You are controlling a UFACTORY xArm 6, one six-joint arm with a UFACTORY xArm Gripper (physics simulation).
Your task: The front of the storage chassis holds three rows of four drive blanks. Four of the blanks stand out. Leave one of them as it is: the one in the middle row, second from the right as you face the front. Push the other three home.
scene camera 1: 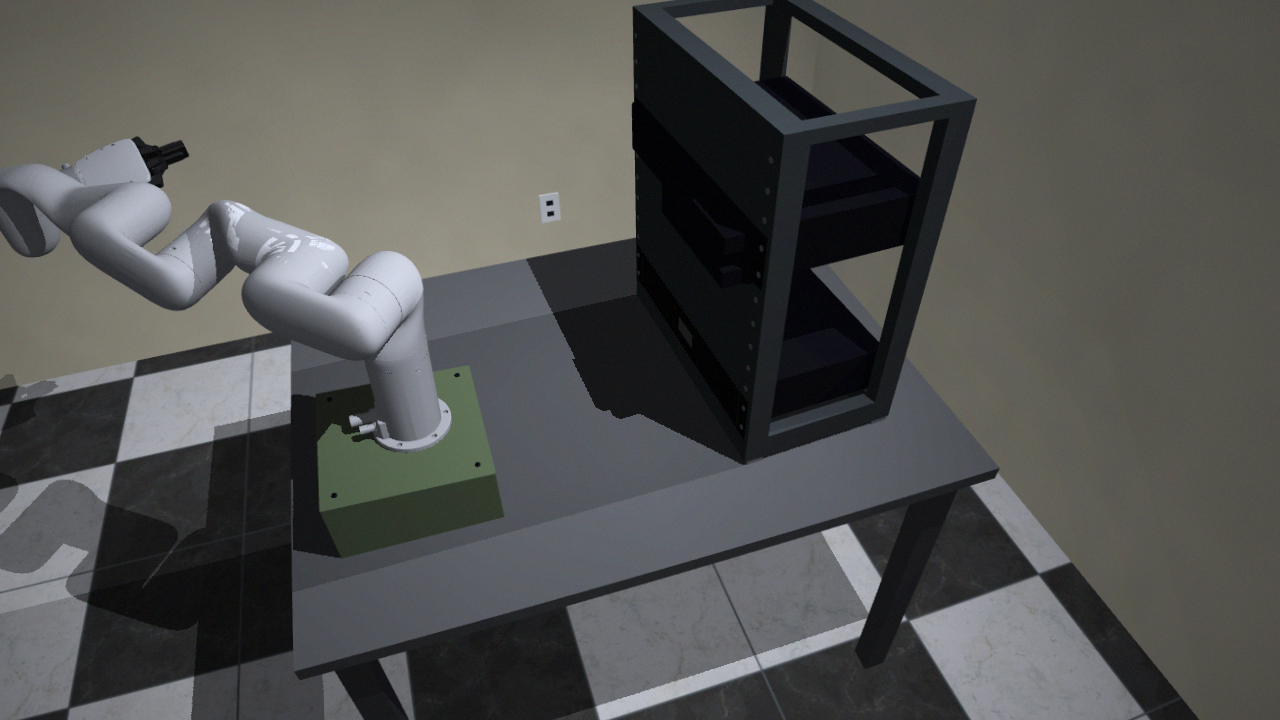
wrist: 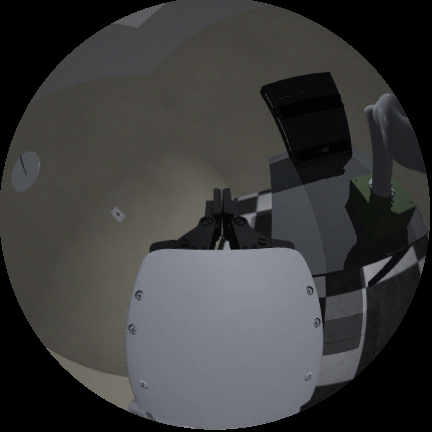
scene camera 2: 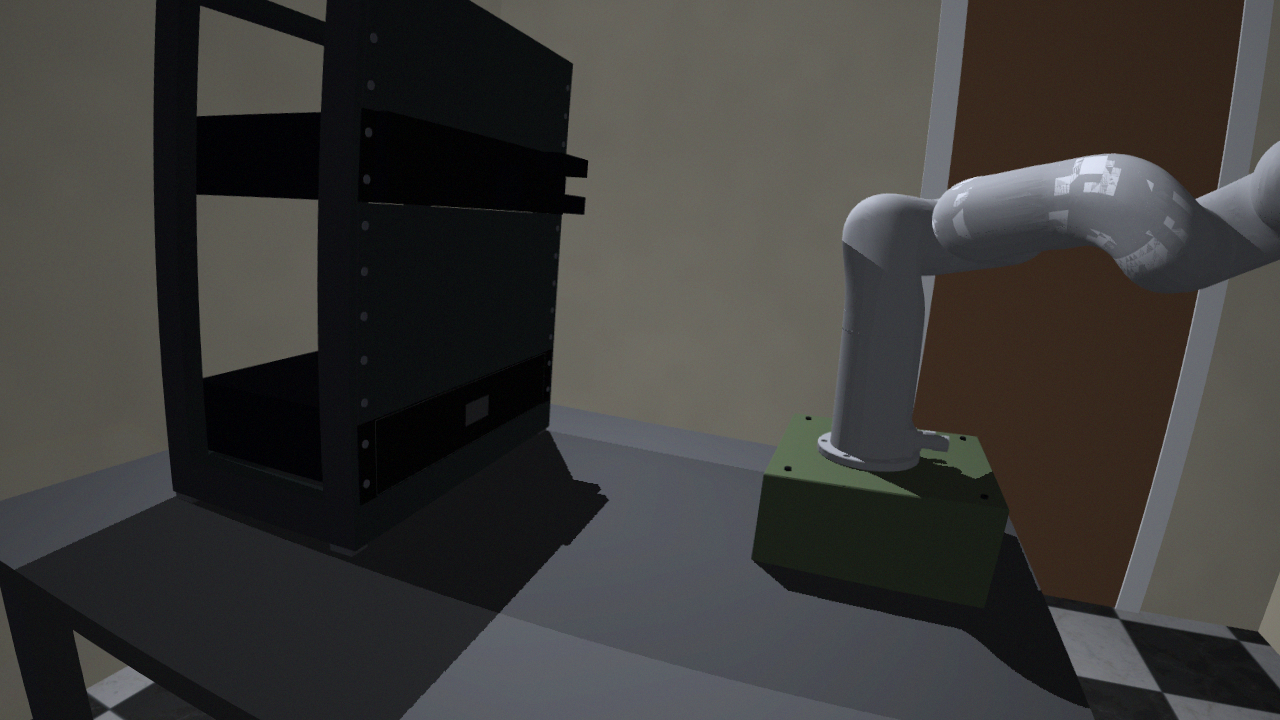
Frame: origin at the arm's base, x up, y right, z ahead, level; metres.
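Seen in the pictures: gripper, fingertip midpoint: (scene camera 1: 185, 148) (wrist: 220, 199); arm's base, origin of the base link: (scene camera 1: 412, 424) (wrist: 380, 187) (scene camera 2: 867, 453).
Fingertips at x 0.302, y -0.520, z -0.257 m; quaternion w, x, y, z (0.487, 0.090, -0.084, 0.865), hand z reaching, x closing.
Offsets run from my fingertips to a thing's middle. "spot": to the spot under its first point. Level surfaces: height alone.
The storage chassis (scene camera 1: 850, 219) (scene camera 2: 447, 165) (wrist: 312, 106) is the dark upper unit in the rack. In scene camera 2, two blank ends stand out past the rack's far front edge, an upper blank @[dx +0.026, dy +0.633, dz +0.774 m] (scene camera 2: 576, 166) and a lower blank @[dx -0.031, dy +0.633, dz +0.774 m] (scene camera 2: 574, 205). In scene camera 1, dark blocks @[spot: dx +0.037, dy +0.686, dz +0.725 m] (scene camera 1: 732, 238) stand out from the chassis front. The front is too dark to tell rows and columns or count all four blanks. My gripper (scene camera 1: 186, 149) (wrist: 220, 199) is shut and empty, in the air far from the chassis, beyond the robot base. It does not show in scene camera 2.
The rack (scene camera 1: 776, 286) (scene camera 2: 340, 295) stands on the table @[dx -0.416 m] (scene camera 1: 572, 537) (scene camera 2: 626, 555) (wrist: 300, 215). A lower dark unit (scene camera 2: 411, 438) with a pale label sits in it. The arm stands on a green base block (scene camera 1: 407, 501) (scene camera 2: 872, 537) (wrist: 370, 215). A wall is behind the rack.
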